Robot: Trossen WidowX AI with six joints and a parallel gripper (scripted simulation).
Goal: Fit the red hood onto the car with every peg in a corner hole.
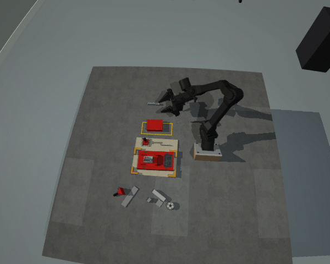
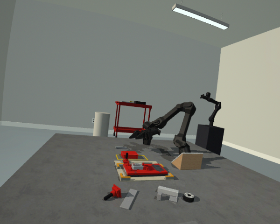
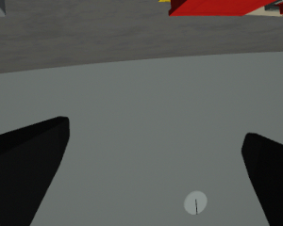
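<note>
My gripper tip is now 80 mm to the right of the red hood, 80 mm above it and 20 mm short of it. Also, from my gripper tip: grey engine block (310 mm to the left, 80 mm below, 30 mm ahead).
</note>
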